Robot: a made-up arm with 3 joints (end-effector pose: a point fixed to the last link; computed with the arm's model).
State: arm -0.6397 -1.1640 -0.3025
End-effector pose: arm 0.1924 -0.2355 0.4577 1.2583 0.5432 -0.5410
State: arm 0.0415 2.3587 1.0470
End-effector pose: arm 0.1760 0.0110 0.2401 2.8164 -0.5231 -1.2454
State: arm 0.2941 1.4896 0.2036
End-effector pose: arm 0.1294 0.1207 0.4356 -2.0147 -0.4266 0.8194
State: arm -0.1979 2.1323 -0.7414
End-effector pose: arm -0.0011 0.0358 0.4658 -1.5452 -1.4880 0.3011
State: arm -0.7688 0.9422 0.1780
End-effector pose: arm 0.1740 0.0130 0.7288 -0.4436 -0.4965 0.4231
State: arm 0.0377 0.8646 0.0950
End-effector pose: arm 0.1631 0.0965 0.6209 -1.1562 -0.4390 0.4668
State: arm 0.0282 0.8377 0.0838
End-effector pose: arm 0.1643 0.0914 0.6274 -1.1196 -0.4392 0.4460
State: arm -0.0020 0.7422 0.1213
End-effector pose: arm 0.1768 0.0797 0.6446 -1.0109 -0.4003 0.4429
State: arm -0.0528 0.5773 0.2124
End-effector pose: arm 0.2012 0.0582 0.6684 -0.8256 -0.3305 0.4677
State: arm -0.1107 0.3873 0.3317
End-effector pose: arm 0.2302 0.0299 0.6878 -0.6076 -0.2640 0.5172
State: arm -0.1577 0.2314 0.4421
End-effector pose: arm 0.2539 0.0059 0.6973 -0.4254 -0.2240 0.5741
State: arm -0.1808 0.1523 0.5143
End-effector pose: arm 0.2665 -0.0044 0.6999 -0.3335 -0.2083 0.6198
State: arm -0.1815 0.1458 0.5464
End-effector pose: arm 0.2693 -0.0014 0.6996 -0.3293 -0.2038 0.6497
